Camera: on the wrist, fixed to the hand. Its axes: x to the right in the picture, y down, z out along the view.
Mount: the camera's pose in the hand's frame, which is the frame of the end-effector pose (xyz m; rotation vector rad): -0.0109 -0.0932 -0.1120 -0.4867 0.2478 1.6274
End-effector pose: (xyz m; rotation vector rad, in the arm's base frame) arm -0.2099 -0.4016 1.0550 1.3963 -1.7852 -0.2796
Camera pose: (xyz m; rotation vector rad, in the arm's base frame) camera -0.0644 -0.3912 1.0625 -0.5295 -1.8812 0.3170
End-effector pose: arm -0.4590 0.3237 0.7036 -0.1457 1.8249 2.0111
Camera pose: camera -0.4368 0.2172 0.6061 -0.7677 -0.8210 -1.8619
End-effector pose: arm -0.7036 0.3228 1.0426 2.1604 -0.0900 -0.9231
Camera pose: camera -0.6602 0.4621 1.0351 1.0837 -1.1409 0.2774
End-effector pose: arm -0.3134 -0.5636 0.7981 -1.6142 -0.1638 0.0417
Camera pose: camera -0.3173 -0.6721 0.8959 -1.7978 1.4430 1.0980
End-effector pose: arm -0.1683 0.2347 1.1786 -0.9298 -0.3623 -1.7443
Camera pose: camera -0.2971 0.2054 1.1162 -0.8541 0.8476 -0.3624
